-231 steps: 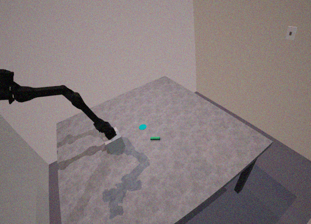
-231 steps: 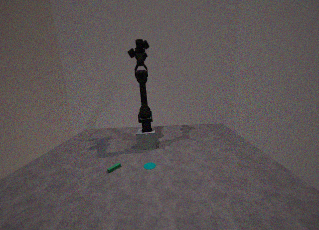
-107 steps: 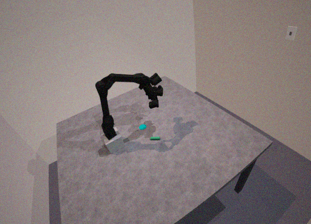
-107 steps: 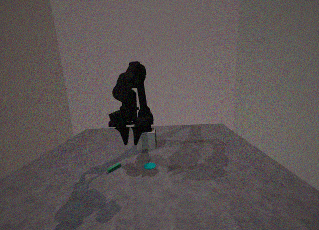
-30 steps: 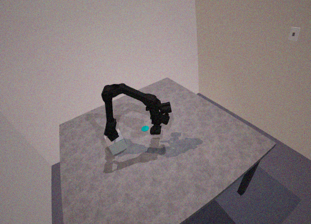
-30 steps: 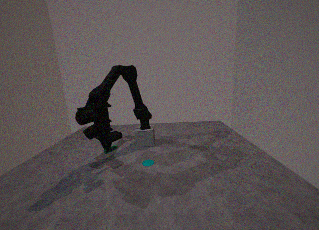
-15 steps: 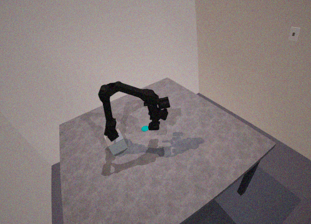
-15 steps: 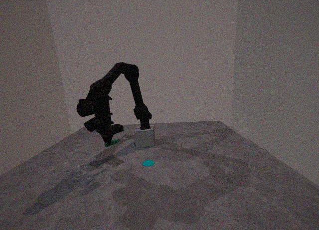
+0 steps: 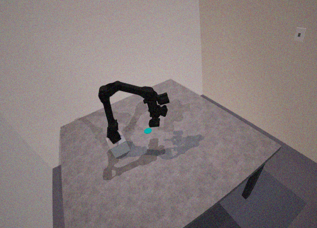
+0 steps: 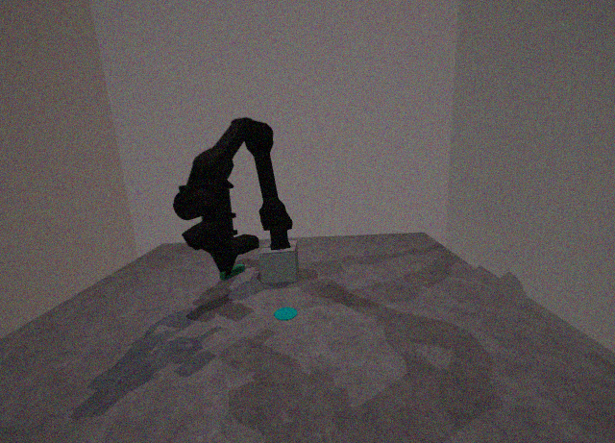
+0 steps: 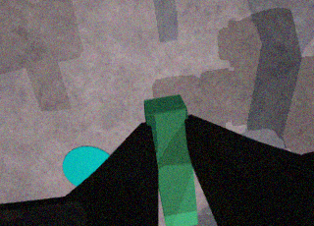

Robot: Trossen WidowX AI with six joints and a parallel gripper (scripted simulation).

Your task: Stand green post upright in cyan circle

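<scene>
My gripper tip is now 20 mm past the cyan circle, 140 mm to the right of it and 130 mm above it. Round my gripper tip: green post: 20 mm behind, 20 mm to the left.
</scene>
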